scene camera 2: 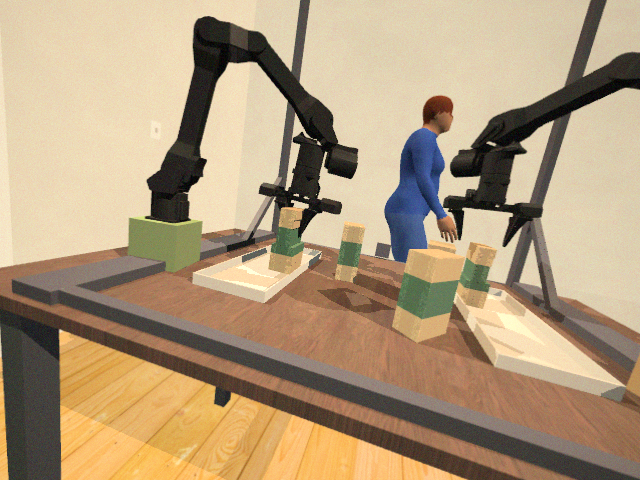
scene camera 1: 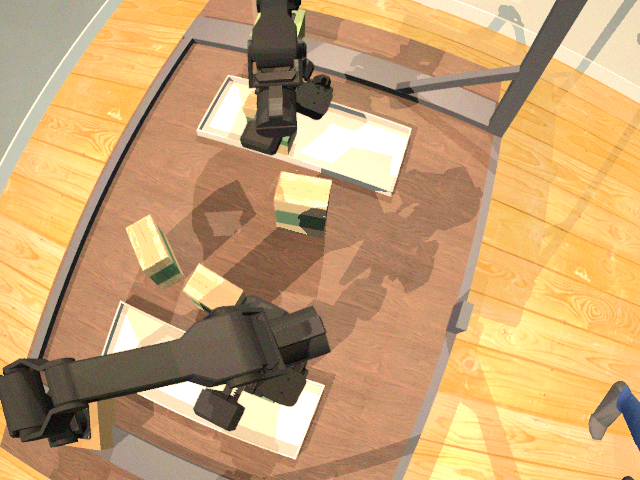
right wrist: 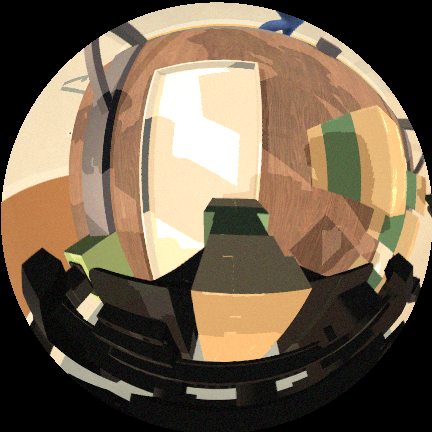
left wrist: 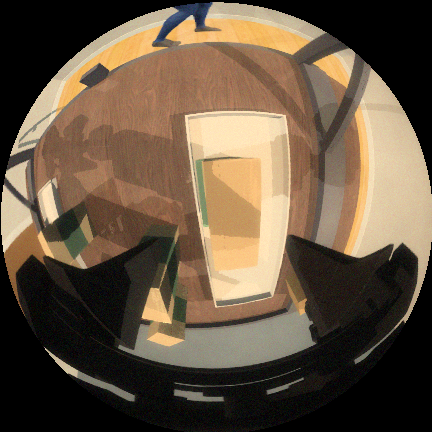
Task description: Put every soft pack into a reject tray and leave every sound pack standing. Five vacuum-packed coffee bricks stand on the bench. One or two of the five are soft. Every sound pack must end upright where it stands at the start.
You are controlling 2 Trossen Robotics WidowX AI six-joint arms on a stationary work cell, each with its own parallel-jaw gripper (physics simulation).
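Frame: origin at the left arm's base, x left, y ahead, z down, level; centimetres.
Where they show: left gripper, between the fingertips: [scene camera 2: 481, 243] [left wrist: 224, 243]; right gripper, between the fingertips: [scene camera 2: 292, 234] [right wrist: 234, 251]; left arm's base, origin of its link: [scene camera 1: 75, 420]; right arm's base, origin of its link: [scene camera 2: 168, 219] [right wrist: 82, 277].
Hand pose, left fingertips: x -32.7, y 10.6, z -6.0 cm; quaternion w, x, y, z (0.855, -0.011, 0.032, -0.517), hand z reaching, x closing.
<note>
Things, the pixels of their centre, and the offset from my left fingertips. "pt": a spot on its surface instead. Level surfaces: height alone.
- right tray, middle of its body: [right wrist: 194, 190] [scene camera 1: 303, 128] [scene camera 2: 273, 263] dy +46.7, dx -10.7, dz +13.7 cm
- left edge, a spot on its surface: [scene camera 1: 149, 245] pt dy +19.8, dx +15.1, dz +0.8 cm
- bench, height of its surface: dz +14.8 cm
- green base block, middle of its body: [scene camera 1: 278, 35] [right wrist: 96, 264] [scene camera 2: 167, 241] dy +70.2, dx -6.0, dz +9.9 cm
My right gripper [scene camera 2: 293, 231] [right wrist: 234, 251] is shut on an upright pack [scene camera 1: 283, 148] [scene camera 2: 285, 240] [right wrist: 235, 315] inside the right tray [scene camera 1: 351, 139] [scene camera 2: 227, 286] [right wrist: 210, 95]. The pack's green middle looks uneven; whether its base touches the tray floor is unclear. My left gripper [scene camera 2: 483, 241] [left wrist: 224, 243] is open above an upright pack [scene camera 2: 474, 273] [left wrist: 232, 210] in the left tray [scene camera 1: 289, 428] [scene camera 2: 558, 341] [left wrist: 240, 127]. Three packs stand on the bench: one between the trays [scene camera 1: 302, 193] [scene camera 2: 350, 251], one near the left edge [scene camera 1: 149, 245] [scene camera 2: 429, 294], and one beside the left tray [scene camera 1: 212, 286].
The bench [scene camera 1: 403, 232] has a dark raised frame [scene camera 1: 118, 160] around it. An upright post [scene camera 1: 532, 67] with a brace stands at the top right in scene camera 1. A green base block [scene camera 2: 165, 240] carries the right arm. A person in blue [scene camera 2: 416, 180] is beyond the bench.
</note>
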